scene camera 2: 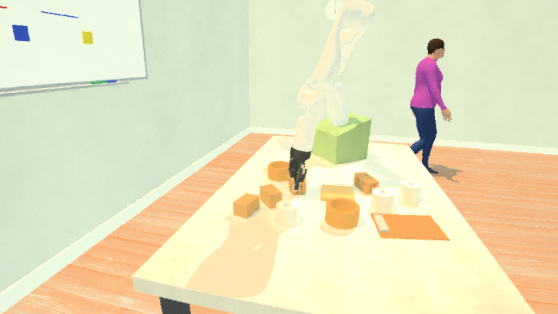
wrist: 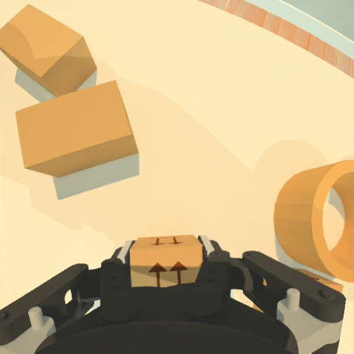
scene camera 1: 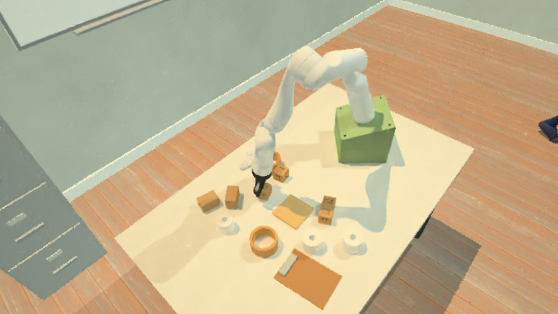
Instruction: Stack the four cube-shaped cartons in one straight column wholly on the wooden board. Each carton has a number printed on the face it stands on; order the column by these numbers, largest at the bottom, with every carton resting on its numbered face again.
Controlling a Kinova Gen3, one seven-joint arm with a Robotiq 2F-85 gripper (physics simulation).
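Observation:
My gripper is shut on a cube carton, with a finger on either side. The carton has arrows on its visible faces and is at or close to table height. A second carton stands behind it, mostly hidden in the other scene view. Two more cartons, one behind the other, stand close together right of the wooden board. The board's top bears no carton. The printed numbers are hidden.
Two plain boxes stand left of the gripper. One orange ring is behind, another in front. White rolls and an orange clipboard are nearer the front.

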